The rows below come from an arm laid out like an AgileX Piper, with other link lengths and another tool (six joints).
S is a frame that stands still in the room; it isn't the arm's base.
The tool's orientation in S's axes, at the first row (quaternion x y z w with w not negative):
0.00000 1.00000 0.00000 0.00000
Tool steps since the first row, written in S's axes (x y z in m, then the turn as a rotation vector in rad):
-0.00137 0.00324 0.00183 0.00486 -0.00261 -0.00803
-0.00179 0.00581 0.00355 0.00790 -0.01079 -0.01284
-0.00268 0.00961 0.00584 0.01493 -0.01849 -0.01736
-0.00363 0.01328 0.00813 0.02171 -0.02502 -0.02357
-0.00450 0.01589 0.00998 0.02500 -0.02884 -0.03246
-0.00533 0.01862 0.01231 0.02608 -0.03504 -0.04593
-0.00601 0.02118 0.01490 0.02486 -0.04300 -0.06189
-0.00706 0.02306 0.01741 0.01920 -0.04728 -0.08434
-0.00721 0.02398 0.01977 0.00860 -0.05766 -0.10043
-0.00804 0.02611 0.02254 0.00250 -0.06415 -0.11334
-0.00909 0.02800 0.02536 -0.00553 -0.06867 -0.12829
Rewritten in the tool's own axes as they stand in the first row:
0.00137 0.00324 -0.00183 -0.00486 -0.00261 0.00803
0.00179 0.00581 -0.00355 -0.00790 -0.01079 0.01284
0.00268 0.00961 -0.00584 -0.01493 -0.01849 0.01736
0.00363 0.01328 -0.00813 -0.02171 -0.02502 0.02357
0.00450 0.01589 -0.00998 -0.02500 -0.02884 0.03246
0.00533 0.01862 -0.01231 -0.02608 -0.03504 0.04593
0.00601 0.02118 -0.01490 -0.02486 -0.04300 0.06189
0.00706 0.02306 -0.01741 -0.01920 -0.04728 0.08434
0.00721 0.02398 -0.01977 -0.00860 -0.05766 0.10043
0.00804 0.02611 -0.02254 -0.00250 -0.06415 0.11334
0.00909 0.02800 -0.02536 0.00553 -0.06867 0.12829

